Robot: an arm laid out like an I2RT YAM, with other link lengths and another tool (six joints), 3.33 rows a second.
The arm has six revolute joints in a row. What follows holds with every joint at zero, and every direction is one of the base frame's.
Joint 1 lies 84.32 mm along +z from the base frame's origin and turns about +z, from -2.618 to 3.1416 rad.
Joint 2 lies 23.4 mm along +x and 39.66 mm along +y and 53.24 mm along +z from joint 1 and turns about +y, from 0 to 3.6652 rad.
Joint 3 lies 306.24 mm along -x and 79.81 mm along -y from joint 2 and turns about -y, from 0 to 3.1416 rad.
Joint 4 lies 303.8 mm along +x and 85.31 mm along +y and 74.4 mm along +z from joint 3 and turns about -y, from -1.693 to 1.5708 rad.
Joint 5 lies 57.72 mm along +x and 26.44 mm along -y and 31.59 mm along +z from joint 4 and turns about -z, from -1.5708 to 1.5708 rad.
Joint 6 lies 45.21 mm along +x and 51.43 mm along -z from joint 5 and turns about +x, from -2.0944 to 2.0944 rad.
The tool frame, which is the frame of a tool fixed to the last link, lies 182 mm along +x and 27 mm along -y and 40 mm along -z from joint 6; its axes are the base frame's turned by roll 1.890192, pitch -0.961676 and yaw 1.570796 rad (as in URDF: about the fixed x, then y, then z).
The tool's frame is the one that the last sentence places.
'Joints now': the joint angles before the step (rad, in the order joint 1, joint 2, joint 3, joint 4, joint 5, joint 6). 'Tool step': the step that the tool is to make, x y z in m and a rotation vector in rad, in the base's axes. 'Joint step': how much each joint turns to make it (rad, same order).
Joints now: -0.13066, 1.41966, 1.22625, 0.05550, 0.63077, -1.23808
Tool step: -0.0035, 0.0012, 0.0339, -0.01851, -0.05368, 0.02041
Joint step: -0.00728, -0.02469, 0.04195, -0.00102, -0.02636, -0.01717
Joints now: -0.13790, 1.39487, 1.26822, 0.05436, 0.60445, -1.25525
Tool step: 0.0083, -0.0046, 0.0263, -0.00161, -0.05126, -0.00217
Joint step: -0.00878, 0.03404, 0.08142, -0.00008, -0.00687, 0.00648
